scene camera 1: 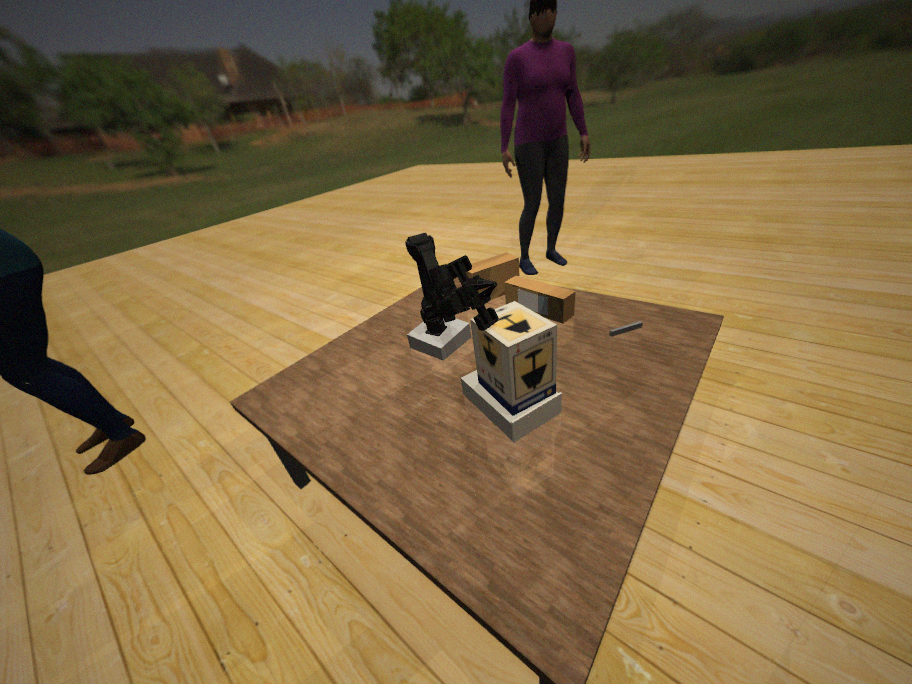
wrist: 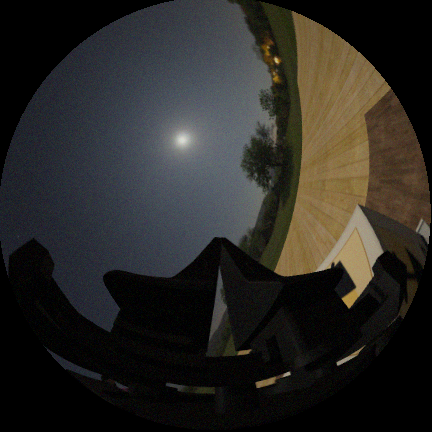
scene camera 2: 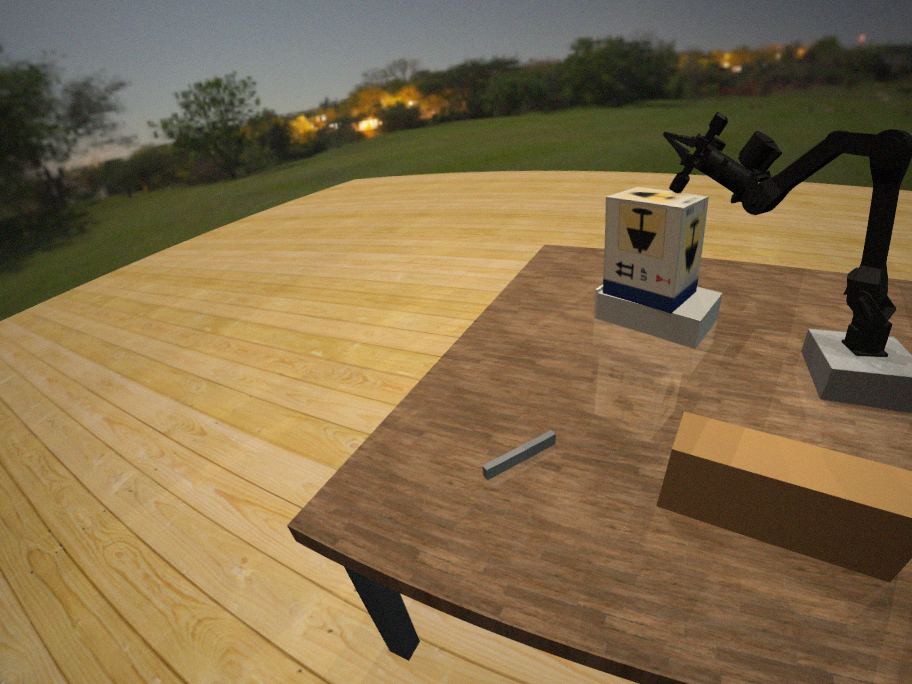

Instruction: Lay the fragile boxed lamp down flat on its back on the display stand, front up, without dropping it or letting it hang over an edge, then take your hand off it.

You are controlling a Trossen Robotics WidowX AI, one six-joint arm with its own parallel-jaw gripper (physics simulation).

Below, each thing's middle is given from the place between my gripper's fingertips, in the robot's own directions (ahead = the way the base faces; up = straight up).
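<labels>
Stand (scene camera 2: pixel 689 323): my gripper is 39 cm above it, 1 cm beyond it and 5 cm to the right of it. Small grey bar (scene camera 2: pixel 497 466): well below my hand, some way ahead of it and well to the left of it. Going by their middles, the stand is the nearest to my gripper of the things named here.
</labels>
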